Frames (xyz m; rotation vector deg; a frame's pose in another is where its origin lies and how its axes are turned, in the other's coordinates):
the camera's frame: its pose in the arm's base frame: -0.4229 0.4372 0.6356 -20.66 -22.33 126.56
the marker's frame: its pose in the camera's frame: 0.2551 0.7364 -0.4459 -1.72 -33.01 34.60
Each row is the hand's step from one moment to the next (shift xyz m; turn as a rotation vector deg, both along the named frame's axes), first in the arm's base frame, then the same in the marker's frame.
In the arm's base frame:
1: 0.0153 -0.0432 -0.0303 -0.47 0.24 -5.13
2: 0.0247 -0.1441 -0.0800 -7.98 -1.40 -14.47
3: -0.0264 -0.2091 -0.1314 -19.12 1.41 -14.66
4: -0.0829 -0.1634 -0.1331 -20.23 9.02 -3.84
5: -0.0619 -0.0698 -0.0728 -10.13 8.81 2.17
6: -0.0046 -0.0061 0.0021 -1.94 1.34 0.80
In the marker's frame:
1: -0.0253 0.0484 -0.0058 -0.33 2.11 -4.69
2: -0.0553 0.1572 -0.0029 5.32 9.03 -12.85
3: -0.0218 0.2463 -0.0231 16.55 8.71 -15.26
4: 0.0391 0.2173 -0.0503 20.34 -2.51 -9.25
5: 0.0401 0.1047 -0.0379 11.38 -6.82 -2.97
6: 0.0041 0.0053 0.0043 2.20 -1.17 -0.07

